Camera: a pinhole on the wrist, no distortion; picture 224 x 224 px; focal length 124.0 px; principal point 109.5 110.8 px. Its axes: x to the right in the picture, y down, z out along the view. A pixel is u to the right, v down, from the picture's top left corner.
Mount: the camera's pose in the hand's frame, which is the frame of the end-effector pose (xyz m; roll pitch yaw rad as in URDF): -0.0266 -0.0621 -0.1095 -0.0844 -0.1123 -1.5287
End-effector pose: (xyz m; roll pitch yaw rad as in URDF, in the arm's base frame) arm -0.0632 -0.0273 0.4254 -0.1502 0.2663 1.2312
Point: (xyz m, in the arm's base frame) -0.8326 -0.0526 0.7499
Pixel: outside the picture
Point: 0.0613 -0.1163 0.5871
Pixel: 184 64
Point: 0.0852 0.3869 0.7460
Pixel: 127 183
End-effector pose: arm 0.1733 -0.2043 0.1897 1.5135 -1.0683 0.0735
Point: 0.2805 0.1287 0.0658
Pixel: behind the camera
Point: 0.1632 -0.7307 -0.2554
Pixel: 151 15
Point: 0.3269 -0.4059 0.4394
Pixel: 110 212
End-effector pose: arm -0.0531 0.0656 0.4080 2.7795 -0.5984 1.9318
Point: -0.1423 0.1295 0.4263
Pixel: 135 208
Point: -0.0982 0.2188 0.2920
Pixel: 122 140
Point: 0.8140 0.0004 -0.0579
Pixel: outside the picture
